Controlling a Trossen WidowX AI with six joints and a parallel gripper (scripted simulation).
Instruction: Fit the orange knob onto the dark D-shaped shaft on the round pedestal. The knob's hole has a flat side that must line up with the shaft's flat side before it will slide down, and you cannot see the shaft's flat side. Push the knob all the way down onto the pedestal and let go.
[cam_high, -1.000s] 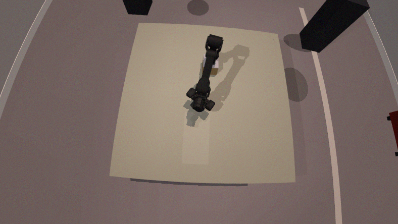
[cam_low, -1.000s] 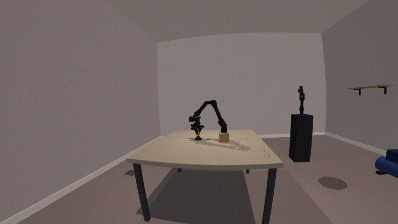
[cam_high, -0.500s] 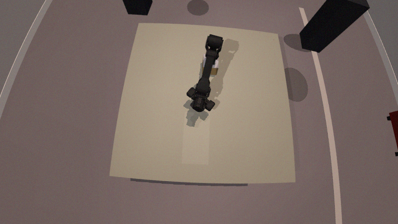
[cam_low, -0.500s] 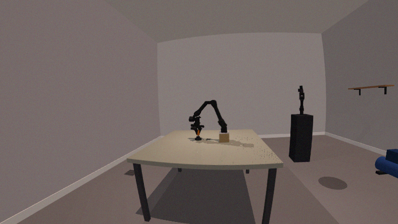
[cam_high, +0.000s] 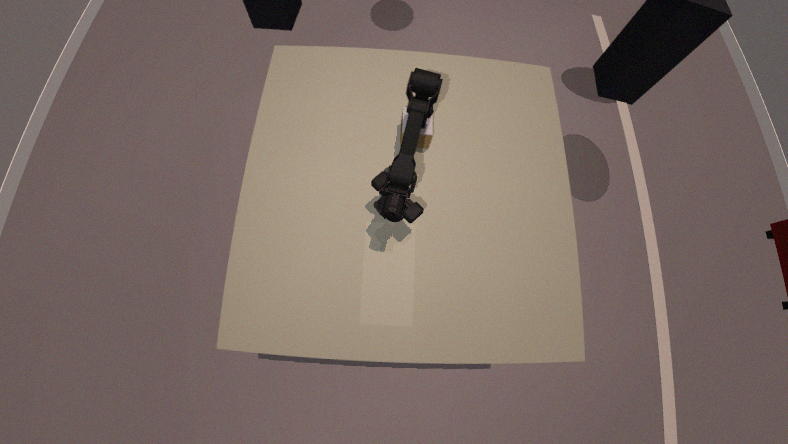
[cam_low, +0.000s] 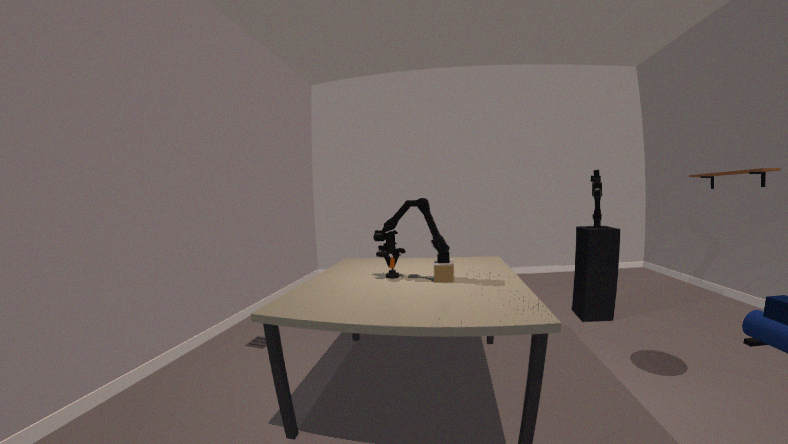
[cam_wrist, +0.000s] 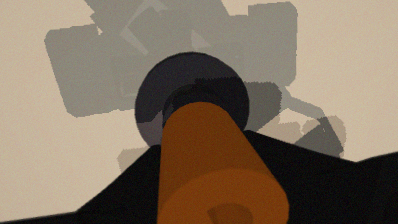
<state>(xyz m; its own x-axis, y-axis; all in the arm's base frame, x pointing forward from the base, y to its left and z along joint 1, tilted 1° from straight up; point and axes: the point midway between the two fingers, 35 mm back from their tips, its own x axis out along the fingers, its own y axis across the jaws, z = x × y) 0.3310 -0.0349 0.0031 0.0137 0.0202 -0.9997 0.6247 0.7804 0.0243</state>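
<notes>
Now: the orange knob 2 cm above my gripper tip. From my gripper tip the other things lie so: round pedestal (4 cm below).
</notes>
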